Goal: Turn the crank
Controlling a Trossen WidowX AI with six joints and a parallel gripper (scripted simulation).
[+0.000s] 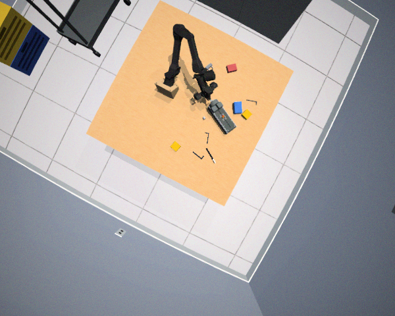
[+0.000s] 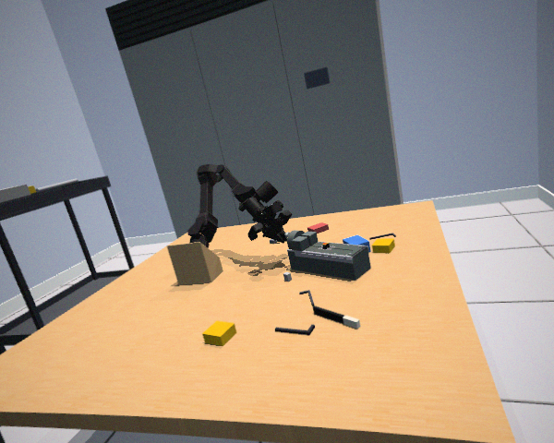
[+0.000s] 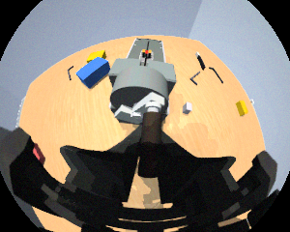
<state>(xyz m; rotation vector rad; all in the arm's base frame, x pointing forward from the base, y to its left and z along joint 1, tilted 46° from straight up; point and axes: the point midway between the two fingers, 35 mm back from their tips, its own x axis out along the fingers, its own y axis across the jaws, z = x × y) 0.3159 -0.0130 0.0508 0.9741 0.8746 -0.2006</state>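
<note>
My gripper tip is 2 cm past the dark crank handle, 1 cm to the right of it and 3 cm below it. From my gripper tip the other things lie so: small grey cube: 2 cm ahead, 12 cm to the right, 8 cm below; blue block: 23 cm ahead, 6 cm to the left, 7 cm below; red pointer: 15 cm ahead, 7 cm to the right, 1 cm below.
</note>
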